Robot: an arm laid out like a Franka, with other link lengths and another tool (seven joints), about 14 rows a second.
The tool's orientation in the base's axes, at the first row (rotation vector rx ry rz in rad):
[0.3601 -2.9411 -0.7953]
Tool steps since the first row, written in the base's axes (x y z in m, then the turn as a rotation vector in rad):
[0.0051 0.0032 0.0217 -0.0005 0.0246 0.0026]
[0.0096 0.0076 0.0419 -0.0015 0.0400 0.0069]
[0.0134 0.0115 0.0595 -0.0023 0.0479 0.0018]
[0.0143 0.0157 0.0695 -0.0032 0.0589 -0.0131]
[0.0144 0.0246 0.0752 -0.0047 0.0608 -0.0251]
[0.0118 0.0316 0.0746 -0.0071 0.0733 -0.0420]
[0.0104 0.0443 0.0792 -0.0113 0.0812 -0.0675]
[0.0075 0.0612 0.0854 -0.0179 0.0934 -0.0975]
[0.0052 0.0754 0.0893 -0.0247 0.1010 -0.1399]
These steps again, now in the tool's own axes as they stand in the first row. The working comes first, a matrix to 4 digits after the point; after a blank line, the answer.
The tool's axes in the first row as the columns of a matrix, in the base's axes (used below as rounded here):
[-0.9698 -0.2057 -0.1313]
[-0.2438 0.8383 0.4877]
[0.0098 0.5050 -0.8631]

[-0.0055 0.0126 -0.0178 -0.0055 0.0220 0.0098]
[-0.0108 0.0256 -0.0337 -0.0082 0.0373 0.0137]
[-0.0152 0.0369 -0.0475 -0.0094 0.0415 0.0221]
[-0.0170 0.0453 -0.0542 -0.0114 0.0434 0.0405]
[-0.0192 0.0556 -0.0548 -0.0105 0.0393 0.0519]
[-0.0184 0.0617 -0.0505 -0.0114 0.0417 0.0729]
[-0.0201 0.0750 -0.0481 -0.0095 0.0363 0.0993]
[-0.0214 0.0929 -0.0448 -0.0064 0.0327 0.1321]
[-0.0226 0.1072 -0.0410 -0.0020 0.0191 0.1732]

